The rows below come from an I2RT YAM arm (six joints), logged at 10 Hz.
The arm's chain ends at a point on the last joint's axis. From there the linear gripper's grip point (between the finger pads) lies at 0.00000 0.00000 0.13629 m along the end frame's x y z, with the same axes.
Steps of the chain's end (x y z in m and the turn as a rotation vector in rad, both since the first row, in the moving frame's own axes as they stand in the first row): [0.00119, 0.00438, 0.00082, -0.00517, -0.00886, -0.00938]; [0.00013, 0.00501, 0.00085, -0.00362, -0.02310, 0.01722]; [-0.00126, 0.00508, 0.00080, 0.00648, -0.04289, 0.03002]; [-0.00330, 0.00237, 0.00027, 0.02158, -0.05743, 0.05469]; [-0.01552, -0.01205, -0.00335, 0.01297, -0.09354, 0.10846]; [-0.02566, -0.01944, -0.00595, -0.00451, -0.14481, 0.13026]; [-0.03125, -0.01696, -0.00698, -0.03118, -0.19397, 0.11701]
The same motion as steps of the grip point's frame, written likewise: [-0.00001, 0.00509, 0.00081, -0.00517, -0.00886, -0.00938]; [-0.00302, 0.00548, 0.00081, -0.00362, -0.02310, 0.01722]; [-0.00709, 0.00411, 0.00067, 0.00648, -0.04289, 0.03002]; [-0.01104, -0.00078, 0.00001, 0.02158, -0.05743, 0.05469]; [-0.02813, -0.01450, -0.00396, 0.01297, -0.09354, 0.10846]; [-0.04531, -0.02011, -0.00738, -0.00451, -0.14481, 0.13026]; [-0.05770, -0.01429, -0.00960, -0.03118, -0.19397, 0.11701]
